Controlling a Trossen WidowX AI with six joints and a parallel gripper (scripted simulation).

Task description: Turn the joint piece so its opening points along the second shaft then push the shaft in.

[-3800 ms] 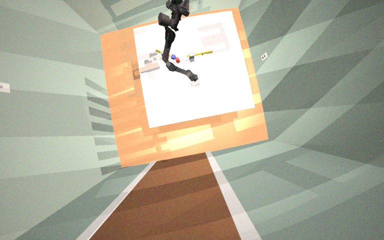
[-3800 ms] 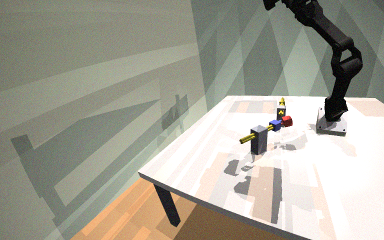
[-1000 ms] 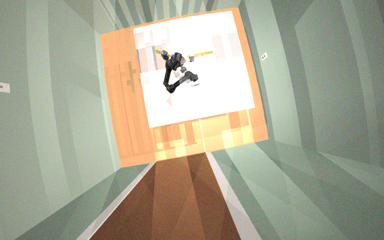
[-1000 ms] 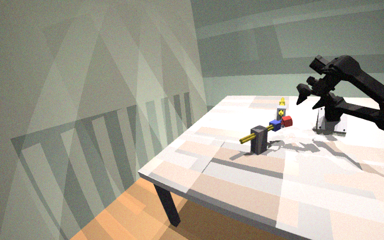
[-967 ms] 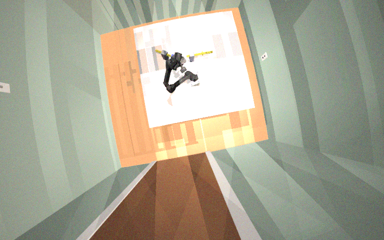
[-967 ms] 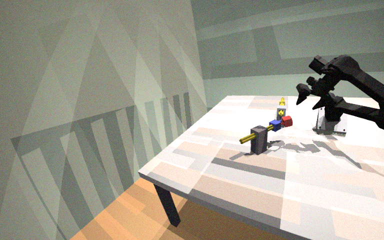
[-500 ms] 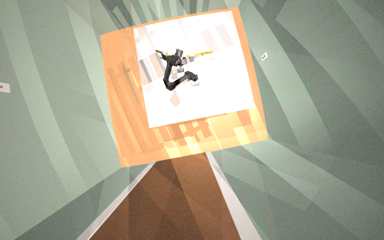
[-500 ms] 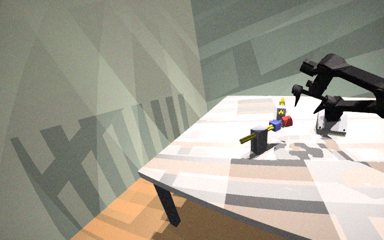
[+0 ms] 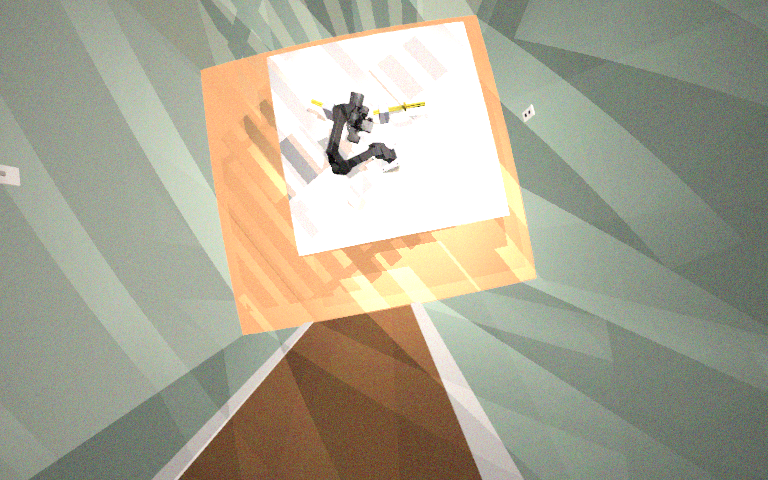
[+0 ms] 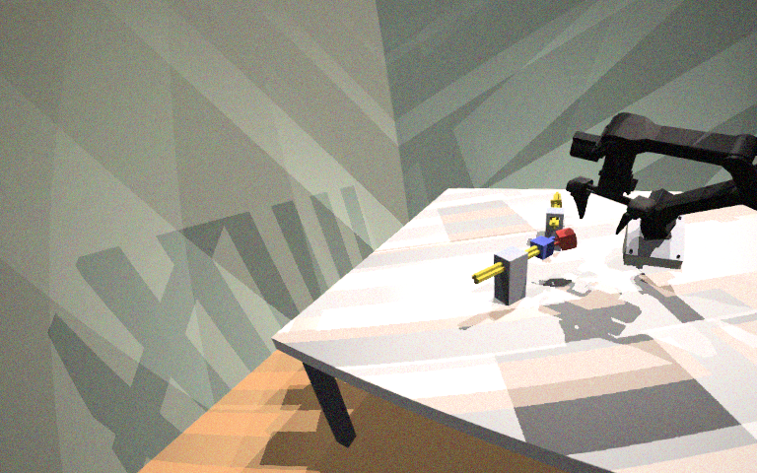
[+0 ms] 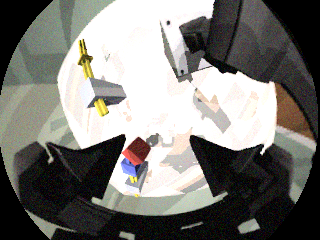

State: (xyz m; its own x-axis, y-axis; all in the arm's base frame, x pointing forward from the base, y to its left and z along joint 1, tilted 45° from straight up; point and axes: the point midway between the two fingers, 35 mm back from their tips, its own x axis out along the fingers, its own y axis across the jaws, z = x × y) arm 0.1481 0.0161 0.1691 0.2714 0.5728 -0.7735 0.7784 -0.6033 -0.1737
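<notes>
Right now my gripper tip is 8 cm short of the red joint piece, 2 cm to the right of it and 3 cm above it.
</notes>
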